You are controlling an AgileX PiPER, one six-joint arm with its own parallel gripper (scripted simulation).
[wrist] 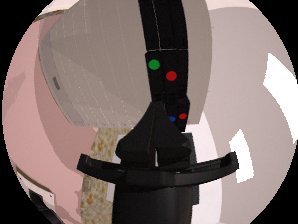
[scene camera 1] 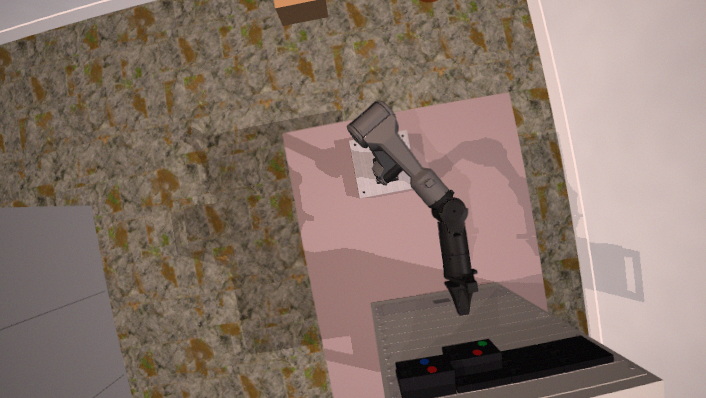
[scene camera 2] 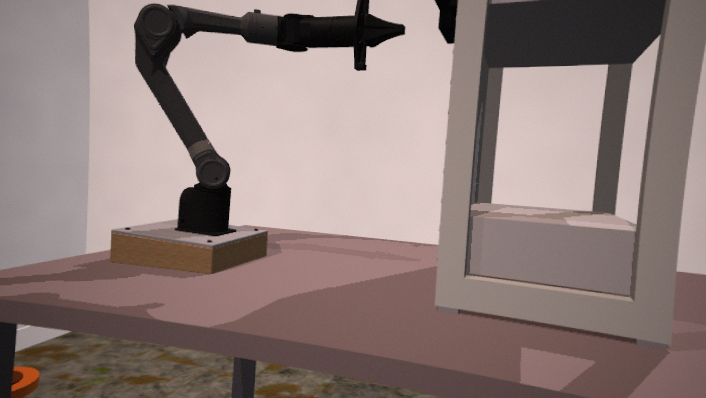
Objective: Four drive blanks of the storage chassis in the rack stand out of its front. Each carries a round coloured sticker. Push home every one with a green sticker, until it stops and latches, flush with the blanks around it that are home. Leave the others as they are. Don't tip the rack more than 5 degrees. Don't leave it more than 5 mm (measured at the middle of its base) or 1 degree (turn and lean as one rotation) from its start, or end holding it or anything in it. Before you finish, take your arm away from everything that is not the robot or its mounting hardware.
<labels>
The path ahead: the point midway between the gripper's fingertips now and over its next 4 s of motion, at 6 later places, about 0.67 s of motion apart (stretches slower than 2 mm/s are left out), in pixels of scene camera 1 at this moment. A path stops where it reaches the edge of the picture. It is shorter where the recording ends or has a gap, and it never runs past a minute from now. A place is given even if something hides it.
My gripper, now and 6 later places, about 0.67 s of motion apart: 463, 313; 467, 342; 468, 344; 468, 348; 469, 353; 469, 355; 469, 357
</labels>
